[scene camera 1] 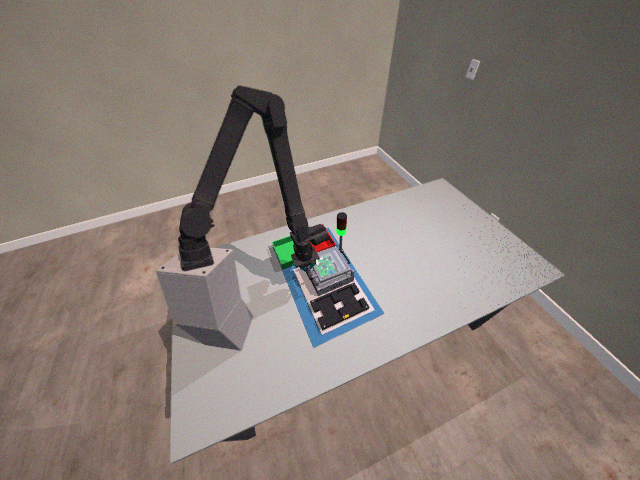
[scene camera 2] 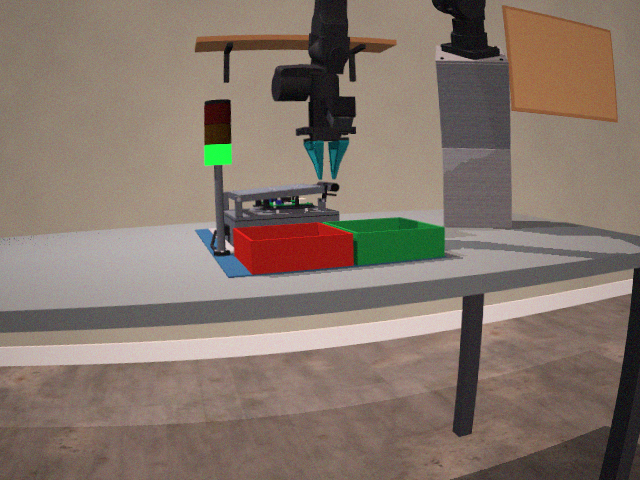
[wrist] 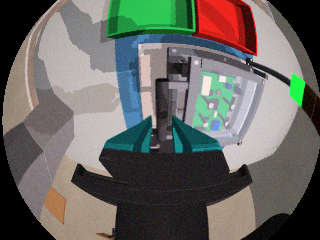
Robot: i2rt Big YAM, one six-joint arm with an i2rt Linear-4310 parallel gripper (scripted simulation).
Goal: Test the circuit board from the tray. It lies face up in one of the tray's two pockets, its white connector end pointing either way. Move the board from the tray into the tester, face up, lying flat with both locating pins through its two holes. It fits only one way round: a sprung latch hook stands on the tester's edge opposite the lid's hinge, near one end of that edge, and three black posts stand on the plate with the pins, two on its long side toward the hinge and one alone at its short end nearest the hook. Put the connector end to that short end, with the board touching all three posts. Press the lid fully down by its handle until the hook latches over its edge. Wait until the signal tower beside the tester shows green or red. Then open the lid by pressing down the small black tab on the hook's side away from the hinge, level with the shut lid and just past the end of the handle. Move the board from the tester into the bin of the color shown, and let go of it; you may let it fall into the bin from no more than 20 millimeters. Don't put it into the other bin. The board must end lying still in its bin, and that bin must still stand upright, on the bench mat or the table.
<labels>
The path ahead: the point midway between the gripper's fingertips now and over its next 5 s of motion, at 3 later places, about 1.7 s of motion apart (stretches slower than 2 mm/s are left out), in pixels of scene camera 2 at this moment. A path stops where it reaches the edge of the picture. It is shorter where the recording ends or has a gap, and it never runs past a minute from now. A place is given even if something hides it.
My gripper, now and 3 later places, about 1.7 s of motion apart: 327,179; 327,186; 302,132; 293,123
</labels>
